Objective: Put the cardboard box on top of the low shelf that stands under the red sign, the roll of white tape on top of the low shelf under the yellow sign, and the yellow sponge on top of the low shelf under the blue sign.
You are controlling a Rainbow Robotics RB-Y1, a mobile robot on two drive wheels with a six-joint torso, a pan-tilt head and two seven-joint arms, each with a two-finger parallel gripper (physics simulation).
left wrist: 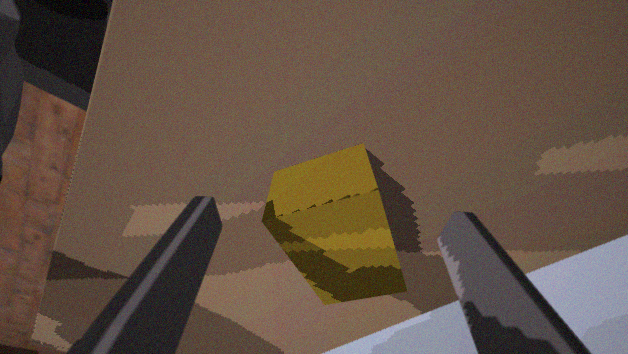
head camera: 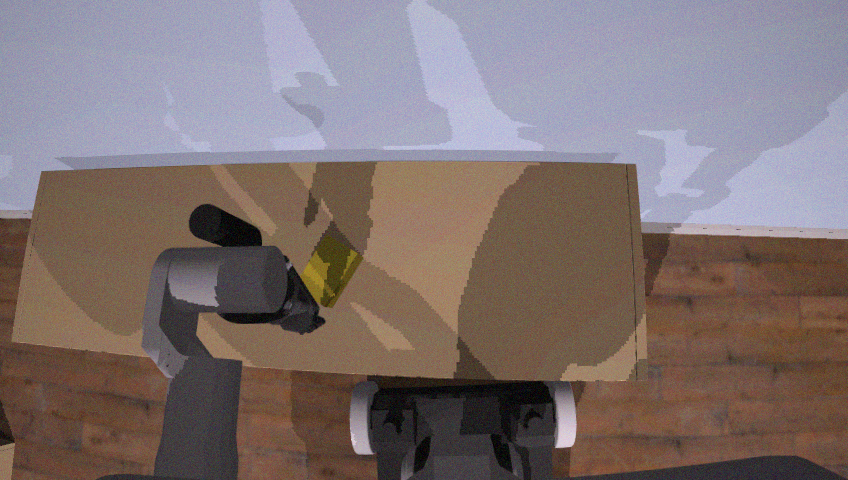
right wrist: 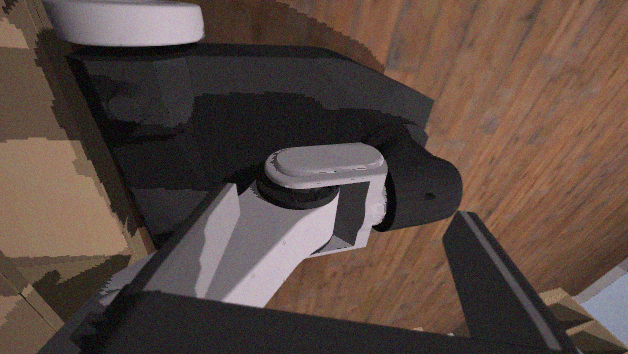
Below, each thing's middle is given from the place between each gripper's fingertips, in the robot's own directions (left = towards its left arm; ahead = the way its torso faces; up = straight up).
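Labels:
Counted from my left hand, the yellow sponge (head camera: 333,264) is 40 mm to the right of it, 40 mm below it and 40 mm ahead of it. From my right hand I find the sponge 530 mm ahead of that hand, 420 mm to the left of it and 100 mm above it.

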